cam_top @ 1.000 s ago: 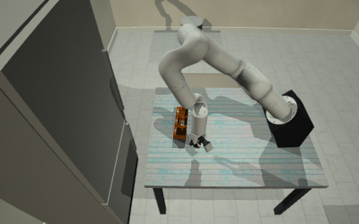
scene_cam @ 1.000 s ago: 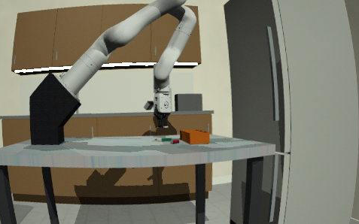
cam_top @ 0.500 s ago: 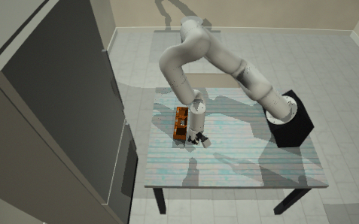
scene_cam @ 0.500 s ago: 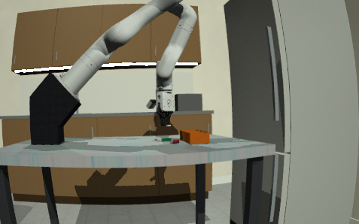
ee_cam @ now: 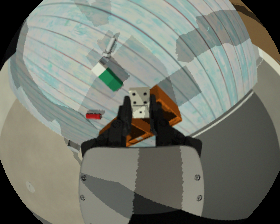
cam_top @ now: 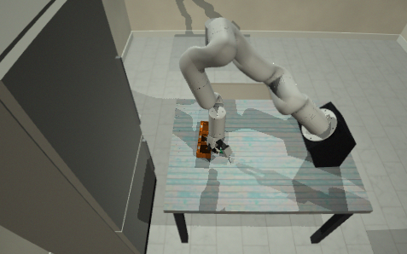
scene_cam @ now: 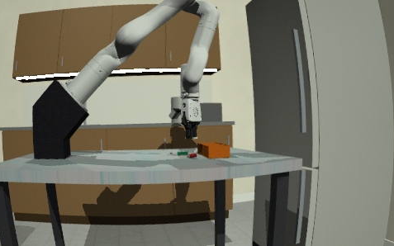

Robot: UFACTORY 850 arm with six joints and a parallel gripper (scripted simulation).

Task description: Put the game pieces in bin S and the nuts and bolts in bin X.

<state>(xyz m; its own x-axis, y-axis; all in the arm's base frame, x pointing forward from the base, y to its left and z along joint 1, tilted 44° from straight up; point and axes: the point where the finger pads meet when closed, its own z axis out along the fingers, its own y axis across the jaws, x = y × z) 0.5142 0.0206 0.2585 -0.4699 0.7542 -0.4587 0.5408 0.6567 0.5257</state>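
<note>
Right now the orange bin is 12 cm to the right of my hand, 7 cm below it and 6 cm ahead of it. Also, from my hand: bolt 9 cm behind, 8 cm below, 2 cm to the left; then red piece 16 cm to the right, 8 cm below, 4 cm behind; then green piece 8 cm below, 6 cm behind, 3 cm to the right.
</note>
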